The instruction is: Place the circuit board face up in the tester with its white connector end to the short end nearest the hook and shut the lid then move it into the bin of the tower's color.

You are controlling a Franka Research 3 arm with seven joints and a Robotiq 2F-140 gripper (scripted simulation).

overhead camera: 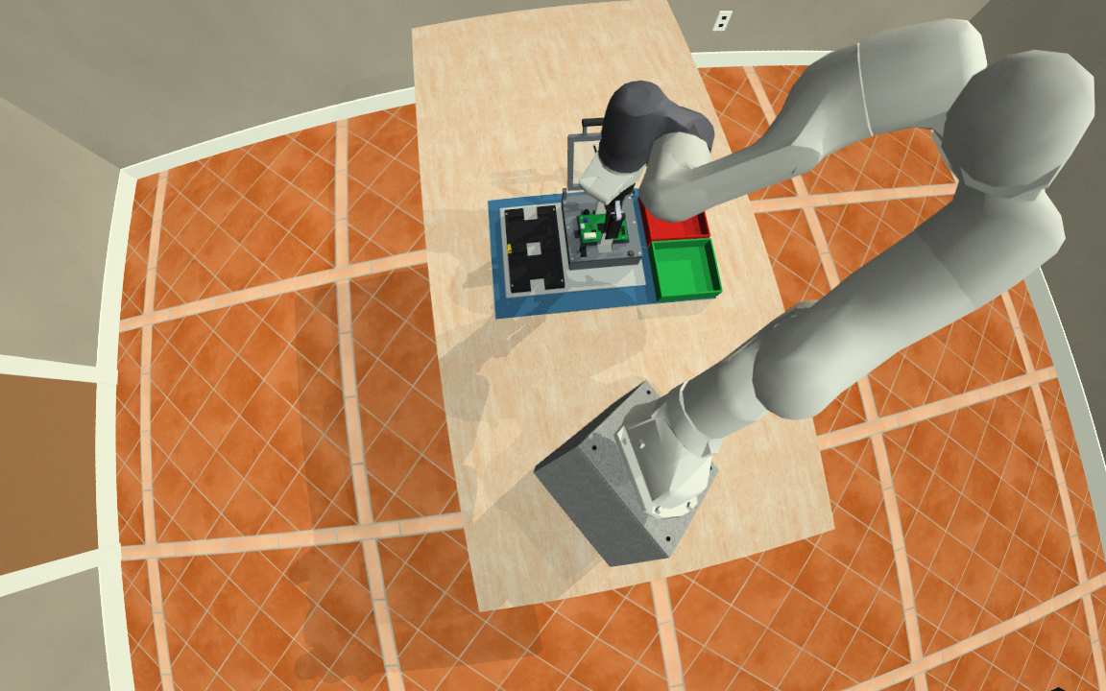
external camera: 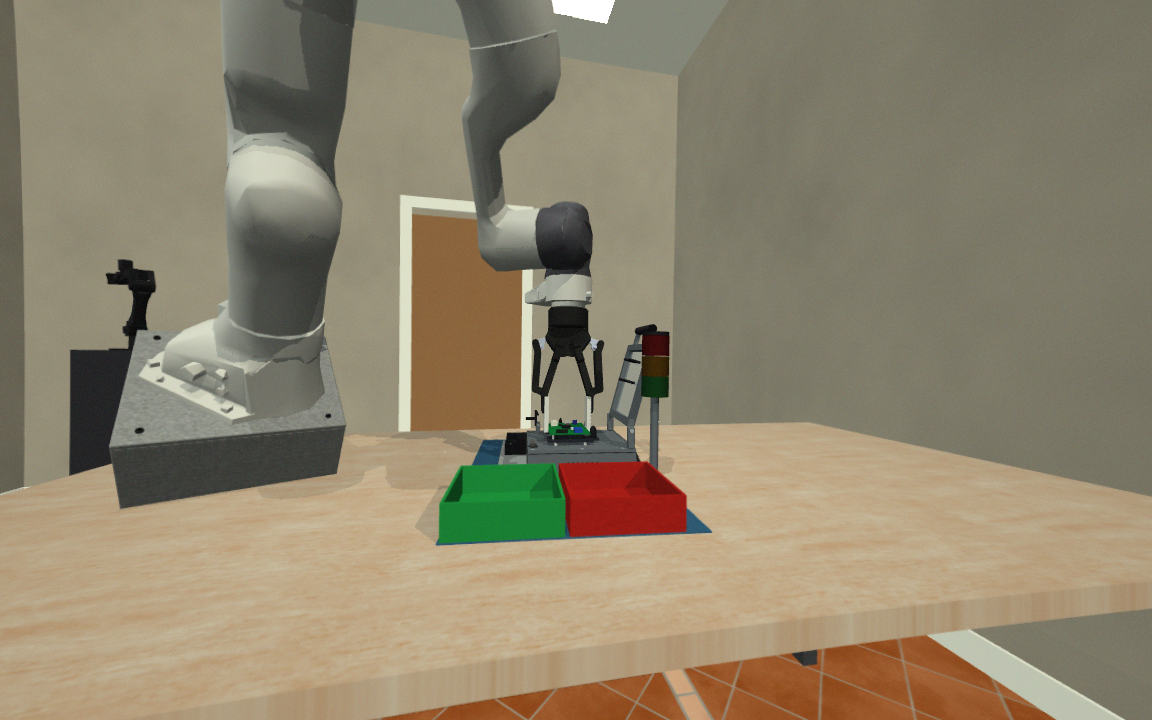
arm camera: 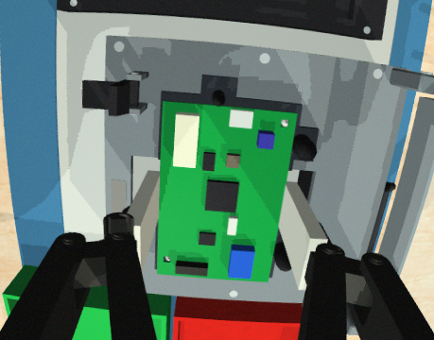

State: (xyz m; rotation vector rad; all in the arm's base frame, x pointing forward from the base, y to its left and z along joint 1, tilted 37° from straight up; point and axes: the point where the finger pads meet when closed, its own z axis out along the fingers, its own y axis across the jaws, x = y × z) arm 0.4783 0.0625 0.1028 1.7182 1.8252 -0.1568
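My hand is 20 mm above the green circuit board. The rest, counted from my hand: latch hook (60 mm to the left, 60 mm behind, 10 mm below); then tester plate (30 mm below, 10 mm to the left, 10 mm ahead); then tester lid (120 mm ahead, 80 mm above, 10 mm to the right).
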